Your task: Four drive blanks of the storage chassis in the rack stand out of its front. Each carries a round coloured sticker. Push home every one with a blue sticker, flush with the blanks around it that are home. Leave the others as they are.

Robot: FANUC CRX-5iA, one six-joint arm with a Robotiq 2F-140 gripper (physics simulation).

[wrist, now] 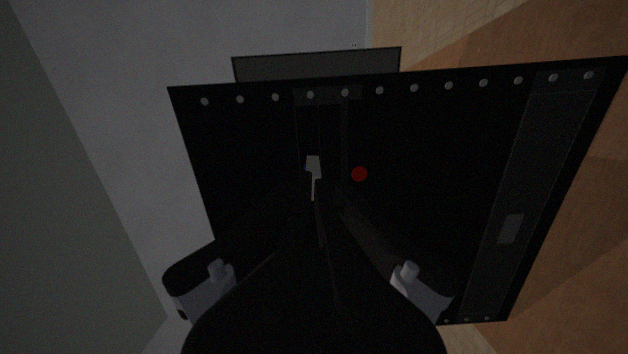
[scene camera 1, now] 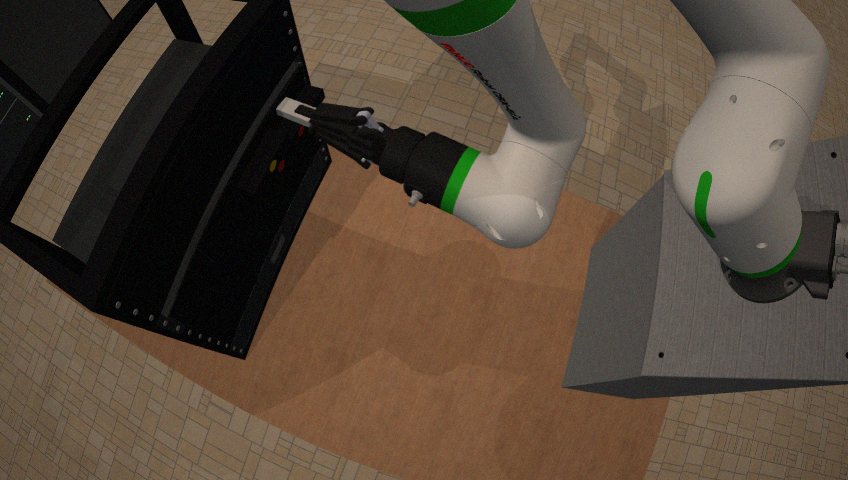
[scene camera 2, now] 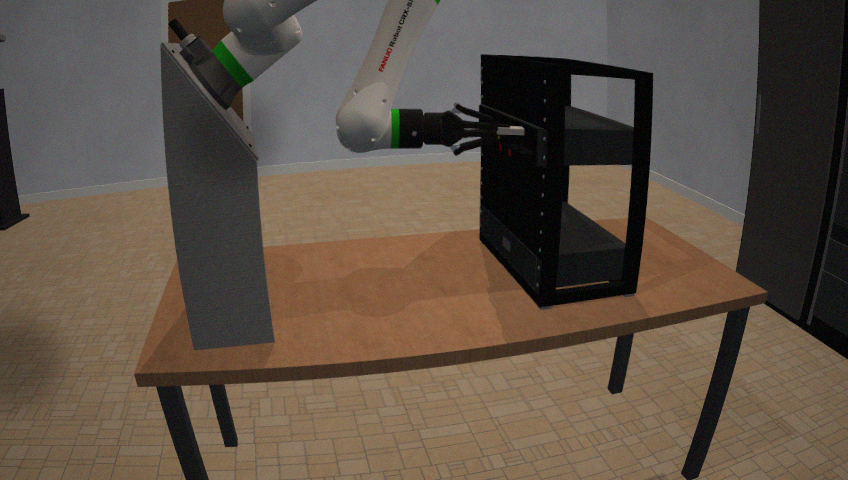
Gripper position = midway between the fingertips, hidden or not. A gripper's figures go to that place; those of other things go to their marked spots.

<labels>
The gripper (wrist: 312, 165): 0.22 m from the lens. A black rack (wrist: 472, 164): 0.34 m from the lens.
</labels>
